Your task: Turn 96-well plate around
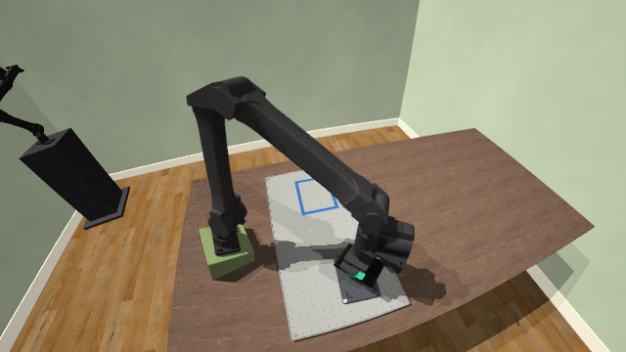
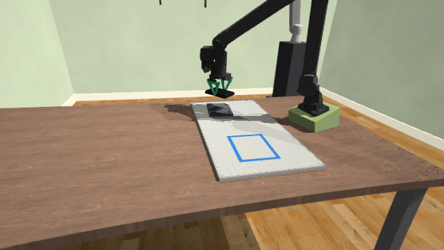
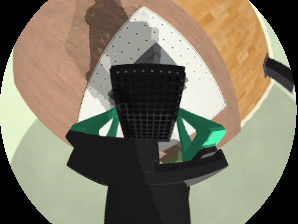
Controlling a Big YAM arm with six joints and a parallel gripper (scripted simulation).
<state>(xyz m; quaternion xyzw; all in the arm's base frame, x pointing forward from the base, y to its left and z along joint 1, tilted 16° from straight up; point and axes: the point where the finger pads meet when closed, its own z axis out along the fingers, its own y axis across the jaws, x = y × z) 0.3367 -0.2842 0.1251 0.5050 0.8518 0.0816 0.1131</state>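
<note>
Now: the black 96-well plate right at my hand. Round my hand: white corner mark (90 mm below, 70 mm behind, 60 mm to the right); then dark plate nest N1 (100 mm below).
</note>
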